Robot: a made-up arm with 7 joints. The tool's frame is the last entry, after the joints. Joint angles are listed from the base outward. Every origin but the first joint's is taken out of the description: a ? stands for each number. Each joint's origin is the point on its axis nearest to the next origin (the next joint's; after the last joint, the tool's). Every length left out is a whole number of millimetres.
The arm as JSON. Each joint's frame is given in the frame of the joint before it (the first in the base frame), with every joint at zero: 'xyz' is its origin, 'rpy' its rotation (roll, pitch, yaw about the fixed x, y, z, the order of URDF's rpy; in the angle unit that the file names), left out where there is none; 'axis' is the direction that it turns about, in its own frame. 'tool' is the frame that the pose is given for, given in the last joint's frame.
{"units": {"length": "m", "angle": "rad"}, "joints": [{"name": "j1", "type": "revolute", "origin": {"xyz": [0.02, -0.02, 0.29], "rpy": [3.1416, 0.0, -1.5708]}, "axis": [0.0, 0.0, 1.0]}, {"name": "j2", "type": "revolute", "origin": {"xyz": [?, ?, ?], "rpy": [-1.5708, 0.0, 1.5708]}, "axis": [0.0, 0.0, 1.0]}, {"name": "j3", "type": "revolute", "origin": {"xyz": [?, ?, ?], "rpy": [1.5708, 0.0, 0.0]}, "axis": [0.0, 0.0, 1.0]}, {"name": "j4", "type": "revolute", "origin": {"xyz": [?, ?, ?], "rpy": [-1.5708, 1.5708, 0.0]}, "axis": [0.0, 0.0, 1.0]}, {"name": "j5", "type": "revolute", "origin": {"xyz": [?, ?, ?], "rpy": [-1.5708, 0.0, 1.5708]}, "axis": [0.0, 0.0, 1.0]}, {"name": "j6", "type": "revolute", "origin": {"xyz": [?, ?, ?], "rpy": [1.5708, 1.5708, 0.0]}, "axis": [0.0, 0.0, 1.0]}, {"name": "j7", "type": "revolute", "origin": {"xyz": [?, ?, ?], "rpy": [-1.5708, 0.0, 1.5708]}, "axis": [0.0, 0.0, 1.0]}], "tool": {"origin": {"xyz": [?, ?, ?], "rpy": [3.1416, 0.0, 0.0]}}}
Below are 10 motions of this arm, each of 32 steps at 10 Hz.
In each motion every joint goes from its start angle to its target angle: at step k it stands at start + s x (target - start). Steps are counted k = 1, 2, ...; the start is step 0. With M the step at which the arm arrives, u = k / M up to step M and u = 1 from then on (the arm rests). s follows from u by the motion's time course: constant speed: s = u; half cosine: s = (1 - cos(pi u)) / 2; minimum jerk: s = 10 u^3 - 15 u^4 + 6 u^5.
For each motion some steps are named. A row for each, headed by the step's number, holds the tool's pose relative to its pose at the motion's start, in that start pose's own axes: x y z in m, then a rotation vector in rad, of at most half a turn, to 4 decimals.
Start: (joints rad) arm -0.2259 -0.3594 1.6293 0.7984 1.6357 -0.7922 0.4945
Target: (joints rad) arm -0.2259 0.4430 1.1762 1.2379 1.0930 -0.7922 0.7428
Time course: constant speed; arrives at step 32
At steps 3, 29, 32:
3: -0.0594 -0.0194 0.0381 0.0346 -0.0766 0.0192
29: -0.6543 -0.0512 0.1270 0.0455 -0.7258 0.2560
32: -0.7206 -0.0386 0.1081 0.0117 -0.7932 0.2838

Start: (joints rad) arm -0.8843 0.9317 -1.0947 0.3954 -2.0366 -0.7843 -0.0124
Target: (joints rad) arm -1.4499 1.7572 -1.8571 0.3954 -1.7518 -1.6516 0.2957
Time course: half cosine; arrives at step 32
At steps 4, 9, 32:
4: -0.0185 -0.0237 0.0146 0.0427 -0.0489 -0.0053
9: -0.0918 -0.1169 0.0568 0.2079 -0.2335 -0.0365
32: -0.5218 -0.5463 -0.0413 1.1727 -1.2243 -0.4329

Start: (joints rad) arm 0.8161 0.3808 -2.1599 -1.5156 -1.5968 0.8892 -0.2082
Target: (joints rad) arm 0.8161 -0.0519 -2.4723 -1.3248 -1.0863 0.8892 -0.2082
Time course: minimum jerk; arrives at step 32
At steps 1, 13, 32:
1: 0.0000 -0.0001 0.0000 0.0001 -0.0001 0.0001
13: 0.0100 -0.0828 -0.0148 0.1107 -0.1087 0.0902
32: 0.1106 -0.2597 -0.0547 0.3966 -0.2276 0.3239

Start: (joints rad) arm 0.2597 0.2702 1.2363 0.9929 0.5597 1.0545 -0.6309
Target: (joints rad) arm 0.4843 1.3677 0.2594 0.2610 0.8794 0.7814 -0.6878
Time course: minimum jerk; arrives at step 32
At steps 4, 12, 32:
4: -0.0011 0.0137 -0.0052 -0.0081 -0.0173 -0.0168
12: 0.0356 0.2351 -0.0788 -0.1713 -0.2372 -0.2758
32: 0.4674 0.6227 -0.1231 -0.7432 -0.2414 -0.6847

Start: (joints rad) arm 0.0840 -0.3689 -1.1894 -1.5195 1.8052 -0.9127 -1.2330
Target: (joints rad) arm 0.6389 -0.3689 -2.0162 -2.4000 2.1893 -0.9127 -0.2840
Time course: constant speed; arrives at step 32
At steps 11, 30, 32:
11: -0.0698 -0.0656 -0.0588 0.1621 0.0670 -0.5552
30: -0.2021 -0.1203 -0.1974 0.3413 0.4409 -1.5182
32: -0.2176 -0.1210 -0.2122 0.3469 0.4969 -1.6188

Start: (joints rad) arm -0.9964 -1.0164 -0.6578 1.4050 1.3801 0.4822 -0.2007
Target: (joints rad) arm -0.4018 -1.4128 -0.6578 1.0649 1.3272 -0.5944 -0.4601
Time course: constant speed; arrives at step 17
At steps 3, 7, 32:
3: -0.0727 -0.0181 -0.0219 0.0613 -0.1914 -0.0354
7: -0.1776 -0.0145 -0.0658 0.0934 -0.4603 -0.1206
32: -0.4038 0.1565 -0.2264 -0.1242 -1.1216 -0.4816

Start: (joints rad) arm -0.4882 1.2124 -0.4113 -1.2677 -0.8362 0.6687 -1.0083
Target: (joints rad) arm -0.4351 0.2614 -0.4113 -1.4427 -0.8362 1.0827 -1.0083
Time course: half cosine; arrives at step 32
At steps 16, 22, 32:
16: 0.1913 0.3415 -0.0225 -0.3178 0.2978 -0.1868
22: 0.3048 0.4967 -0.1122 -0.4906 0.4437 -0.3216
32: 0.3919 0.5928 -0.2155 -0.6283 0.5468 -0.4425

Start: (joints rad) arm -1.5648 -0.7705 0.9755 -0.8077 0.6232 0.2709 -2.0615
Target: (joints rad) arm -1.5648 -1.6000 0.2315 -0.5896 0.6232 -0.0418 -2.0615
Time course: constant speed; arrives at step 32
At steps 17, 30, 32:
17: -0.4204 0.1647 -0.0048 -0.2682 -0.4173 0.1675
30: -0.6812 0.3073 -0.1433 -0.5685 -0.6726 0.3095
32: -0.7143 0.3286 -0.1726 -0.6216 -0.7058 0.3313

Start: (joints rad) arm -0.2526 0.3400 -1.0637 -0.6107 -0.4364 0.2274 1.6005
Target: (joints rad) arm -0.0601 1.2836 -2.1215 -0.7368 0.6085 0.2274 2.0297
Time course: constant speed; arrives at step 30
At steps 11, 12, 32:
11: 0.3706 -0.0831 -0.1314 0.0290 0.5287 -0.3603
12: 0.4008 -0.0938 -0.1517 0.0262 0.5792 -0.3928
32: 0.7338 -0.3185 -0.7016 -0.1994 1.5378 -0.8512

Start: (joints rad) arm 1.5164 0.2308 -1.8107 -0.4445 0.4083 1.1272 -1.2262
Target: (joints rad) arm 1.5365 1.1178 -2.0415 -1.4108 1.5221 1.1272 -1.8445
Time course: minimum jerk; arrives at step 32
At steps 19, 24, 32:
19: -0.5832 -0.3031 -0.3942 -0.0486 -1.3647 0.8168
24: -0.6047 -0.4517 -0.6063 -0.0616 -1.8749 1.0540
32: -0.5790 -0.5141 -0.7008 -0.0673 -2.1199 1.1483

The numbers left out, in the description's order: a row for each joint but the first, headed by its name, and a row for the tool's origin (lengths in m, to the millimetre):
j2: 0.03 -0.01 0.0
j3: 0.0 0.4 0.0
j4: 0.01 0.01 0.0
j5: 0.37 0.02 0.0
j6: 0.0 0.0 0.0
j7: 0.19 -0.01 0.0
tool: 0.01 0.01 0.0

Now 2 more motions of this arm.
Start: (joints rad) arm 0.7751 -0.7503 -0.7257 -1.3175 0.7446 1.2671 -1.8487
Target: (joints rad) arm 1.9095 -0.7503 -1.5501 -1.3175 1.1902 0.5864 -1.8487
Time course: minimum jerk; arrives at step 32
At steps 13, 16, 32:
13: 0.1217 -0.0904 -0.0311 -0.0972 0.1117 -0.1506
16: 0.1740 -0.1529 -0.0521 -0.1443 0.1705 -0.2452
32: 0.2626 -0.3782 -0.1253 -0.2842 0.3625 -0.5849

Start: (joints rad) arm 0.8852 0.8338 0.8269 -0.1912 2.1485 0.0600 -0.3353
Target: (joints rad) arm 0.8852 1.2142 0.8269 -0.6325 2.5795 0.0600 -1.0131
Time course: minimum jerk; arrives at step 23
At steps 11, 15, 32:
11: -0.1129 -0.0309 -0.0253 0.1138 -0.1100 0.1590
15: -0.1822 -0.0534 -0.0546 0.1807 -0.1872 0.2790
32: -0.2294 -0.0712 -0.0822 0.2256 -0.2457 0.3752

